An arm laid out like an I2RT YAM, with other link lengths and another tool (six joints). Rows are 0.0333 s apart.
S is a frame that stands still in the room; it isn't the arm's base.
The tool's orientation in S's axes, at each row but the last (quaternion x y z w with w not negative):
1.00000, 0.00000, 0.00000, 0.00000
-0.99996, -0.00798, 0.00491, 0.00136
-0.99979, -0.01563, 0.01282, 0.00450
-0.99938, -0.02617, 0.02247, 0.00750
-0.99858, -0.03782, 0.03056, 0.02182
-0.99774, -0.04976, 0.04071, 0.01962
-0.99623, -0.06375, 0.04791, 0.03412
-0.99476, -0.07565, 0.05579, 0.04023
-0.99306, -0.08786, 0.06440, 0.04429
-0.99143, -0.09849, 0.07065, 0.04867
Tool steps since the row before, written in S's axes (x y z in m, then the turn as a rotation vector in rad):
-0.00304, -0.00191, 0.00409, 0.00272, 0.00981, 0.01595
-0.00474, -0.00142, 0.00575, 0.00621, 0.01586, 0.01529
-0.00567, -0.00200, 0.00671, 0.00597, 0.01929, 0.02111
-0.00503, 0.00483, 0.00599, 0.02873, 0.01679, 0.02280
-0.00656, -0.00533, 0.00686, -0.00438, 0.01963, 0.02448
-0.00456, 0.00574, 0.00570, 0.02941, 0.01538, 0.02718
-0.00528, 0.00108, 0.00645, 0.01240, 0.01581, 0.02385
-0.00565, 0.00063, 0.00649, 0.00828, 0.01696, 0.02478
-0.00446, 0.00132, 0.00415, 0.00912, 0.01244, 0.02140
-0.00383, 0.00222, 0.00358, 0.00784, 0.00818, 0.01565
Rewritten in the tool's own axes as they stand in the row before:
-0.00304, 0.00191, -0.00409, 0.00272, -0.00981, -0.01595
-0.00482, 0.00133, -0.00571, 0.00631, -0.01580, -0.01531
-0.00590, 0.00176, -0.00658, 0.00603, -0.01929, -0.02109
-0.00503, -0.00518, -0.00569, 0.02853, -0.01564, -0.02384
-0.00735, 0.00451, -0.00665, -0.00430, -0.02100, -0.02333
-0.00440, -0.00640, -0.00510, 0.02856, -0.01359, -0.02898
-0.00566, -0.00220, -0.00581, 0.01213, -0.01588, -0.02394
-0.00613, -0.00202, -0.00572, 0.00816, -0.01769, -0.02430
-0.00461, -0.00246, -0.00339, 0.00857, -0.01278, -0.02142
-0.00374, -0.00328, -0.00277, 0.00722, -0.00823, -0.01592

